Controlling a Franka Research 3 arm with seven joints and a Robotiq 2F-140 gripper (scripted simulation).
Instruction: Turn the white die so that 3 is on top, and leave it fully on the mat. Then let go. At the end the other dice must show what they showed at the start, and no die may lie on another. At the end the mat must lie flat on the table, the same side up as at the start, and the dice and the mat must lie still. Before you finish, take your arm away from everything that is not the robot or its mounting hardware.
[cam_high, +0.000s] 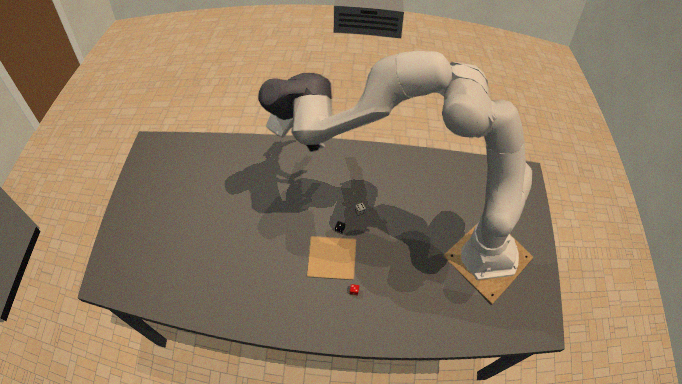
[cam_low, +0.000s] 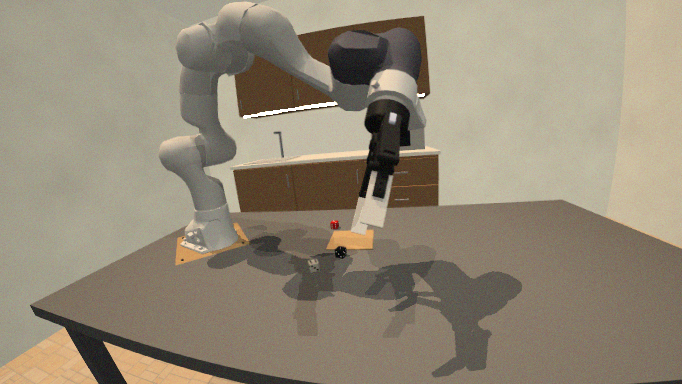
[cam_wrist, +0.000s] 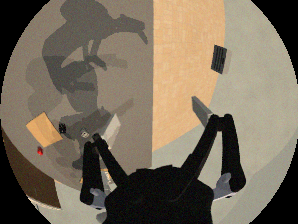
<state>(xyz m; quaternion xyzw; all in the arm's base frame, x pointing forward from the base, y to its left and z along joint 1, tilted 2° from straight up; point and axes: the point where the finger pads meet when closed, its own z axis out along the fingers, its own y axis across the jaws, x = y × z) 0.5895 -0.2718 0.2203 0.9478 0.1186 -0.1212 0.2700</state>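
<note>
My gripper is now 170 mm past the white die, 170 mm to the right of it and 190 mm above it. From my hand the other things lie so: red die 200 mm behind, 450 mm to the left, 190 mm below; black die 120 mm behind, 250 mm to the left, 190 mm below; tan mat 110 mm behind, 350 mm to the left, 200 mm below.
</note>
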